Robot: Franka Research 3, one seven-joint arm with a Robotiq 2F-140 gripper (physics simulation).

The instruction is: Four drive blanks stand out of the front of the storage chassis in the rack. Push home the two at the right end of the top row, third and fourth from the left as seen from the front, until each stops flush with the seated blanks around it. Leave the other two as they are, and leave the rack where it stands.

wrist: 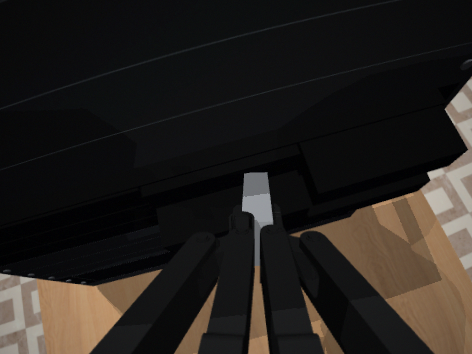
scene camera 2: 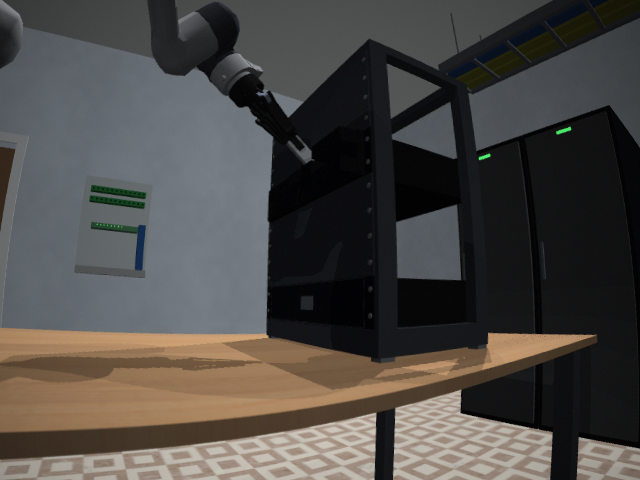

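The black storage chassis sits in the dark rack [scene camera 2: 379, 232]. My gripper [scene camera 2: 308, 156] [wrist: 255, 190] is shut and empty, its pale tips angled down at the chassis front. In the wrist view, the top-row right-end blank [wrist: 385, 150] stands out as a black block, right of the tips. The spot of the third blank, just left of it, looks set further back, behind the tips; whether it is flush I cannot tell. Below, a lower-row blank [wrist: 187, 217] sticks out to the left of the tips, and another [wrist: 382, 200] shows under the right-end block. Contact is hidden by darkness.
The rack stands on a wooden table [scene camera 2: 155, 413]. Its dark upper front panel [wrist: 200, 65] lies close above the fingertips in the wrist view. Black cabinets [scene camera 2: 578, 258] stand behind at the right. A panel with green strips [scene camera 2: 113, 242] hangs on the wall.
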